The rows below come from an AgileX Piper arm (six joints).
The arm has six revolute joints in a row. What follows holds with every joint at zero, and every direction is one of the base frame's.
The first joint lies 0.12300 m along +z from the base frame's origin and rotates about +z.
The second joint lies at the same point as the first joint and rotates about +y.
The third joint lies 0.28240 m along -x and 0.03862 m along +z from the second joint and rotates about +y.
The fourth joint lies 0.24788 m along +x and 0.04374 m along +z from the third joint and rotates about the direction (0.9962, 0, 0.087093).
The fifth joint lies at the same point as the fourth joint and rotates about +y.
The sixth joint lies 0.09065 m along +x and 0.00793 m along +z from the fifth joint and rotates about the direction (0.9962, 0, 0.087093).
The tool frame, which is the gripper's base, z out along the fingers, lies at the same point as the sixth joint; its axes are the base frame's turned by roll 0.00, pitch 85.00 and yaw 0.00 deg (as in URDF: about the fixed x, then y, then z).
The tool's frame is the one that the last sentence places.
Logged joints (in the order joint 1, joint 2, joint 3, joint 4, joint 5, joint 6), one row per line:
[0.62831, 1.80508, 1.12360, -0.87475, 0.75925, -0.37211]
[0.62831, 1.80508, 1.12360, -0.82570, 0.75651, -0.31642]
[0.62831, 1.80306, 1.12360, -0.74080, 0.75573, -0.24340]
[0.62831, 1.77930, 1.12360, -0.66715, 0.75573, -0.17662]
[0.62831, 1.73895, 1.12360, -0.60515, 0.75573, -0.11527]
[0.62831, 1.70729, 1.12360, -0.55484, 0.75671, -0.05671]
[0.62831, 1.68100, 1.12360, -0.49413, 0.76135, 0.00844]
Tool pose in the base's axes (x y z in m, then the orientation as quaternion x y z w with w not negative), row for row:
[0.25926, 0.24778, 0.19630, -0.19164, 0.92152, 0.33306, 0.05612]
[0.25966, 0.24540, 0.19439, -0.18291, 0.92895, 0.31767, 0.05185]
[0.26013, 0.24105, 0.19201, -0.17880, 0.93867, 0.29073, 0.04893]
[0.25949, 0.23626, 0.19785, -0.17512, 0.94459, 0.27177, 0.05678]
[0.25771, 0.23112, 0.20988, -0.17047, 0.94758, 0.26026, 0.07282]
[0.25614, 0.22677, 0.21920, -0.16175, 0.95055, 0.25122, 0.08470]
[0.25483, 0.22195, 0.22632, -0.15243, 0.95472, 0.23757, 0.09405]
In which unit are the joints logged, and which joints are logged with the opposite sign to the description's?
The joints are logged in radians. Opposite sign: joint 3, joint 4.
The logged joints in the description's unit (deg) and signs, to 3 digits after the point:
[36.000, 103.423, -64.378, 50.119, 43.502, -21.320]
[36.000, 103.423, -64.378, 47.309, 43.345, -18.130]
[36.000, 103.308, -64.378, 42.445, 43.300, -13.946]
[36.000, 101.946, -64.378, 38.225, 43.300, -10.120]
[36.000, 99.634, -64.378, 34.673, 43.300, -6.604]
[36.000, 97.821, -64.378, 31.790, 43.356, -3.249]
[36.000, 96.314, -64.378, 28.312, 43.622, 0.484]

